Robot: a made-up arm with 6 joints.
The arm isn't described. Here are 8 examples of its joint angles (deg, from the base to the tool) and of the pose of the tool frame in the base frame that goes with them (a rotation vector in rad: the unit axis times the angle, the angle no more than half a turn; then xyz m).
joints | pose
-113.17 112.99 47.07 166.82 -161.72 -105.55 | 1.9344 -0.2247 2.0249 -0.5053 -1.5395 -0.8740
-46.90 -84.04 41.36 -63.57 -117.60 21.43 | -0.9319 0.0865 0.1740 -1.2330 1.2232 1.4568
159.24 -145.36 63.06 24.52 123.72 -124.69 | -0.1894 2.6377 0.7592 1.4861 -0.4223 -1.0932
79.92 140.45 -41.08 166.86 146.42 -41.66 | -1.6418 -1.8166 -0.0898 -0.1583 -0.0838 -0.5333
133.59 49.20 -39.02 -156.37 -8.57 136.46 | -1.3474 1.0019 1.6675 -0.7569 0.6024 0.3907
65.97 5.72 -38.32 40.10 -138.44 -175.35 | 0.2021 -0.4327 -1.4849 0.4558 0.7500 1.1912
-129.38 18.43 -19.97 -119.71 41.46 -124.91 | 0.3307 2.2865 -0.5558 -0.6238 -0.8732 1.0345
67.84 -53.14 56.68 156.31 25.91 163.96 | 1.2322 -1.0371 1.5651 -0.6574 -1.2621 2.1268
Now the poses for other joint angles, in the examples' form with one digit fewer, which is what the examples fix.
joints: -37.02 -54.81 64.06 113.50 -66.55 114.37
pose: -0.571 1.997 -2.150 -1.271 1.031 1.990
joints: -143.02 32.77 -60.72 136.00 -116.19 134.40
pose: -0.645 -1.074 -2.820 -0.536 -0.534 0.632
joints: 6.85 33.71 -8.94 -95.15 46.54 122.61
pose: -0.783 0.907 -0.475 1.306 0.170 0.822
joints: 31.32 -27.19 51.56 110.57 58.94 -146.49
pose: 0.096 -0.647 1.519 -0.493 -0.240 2.588
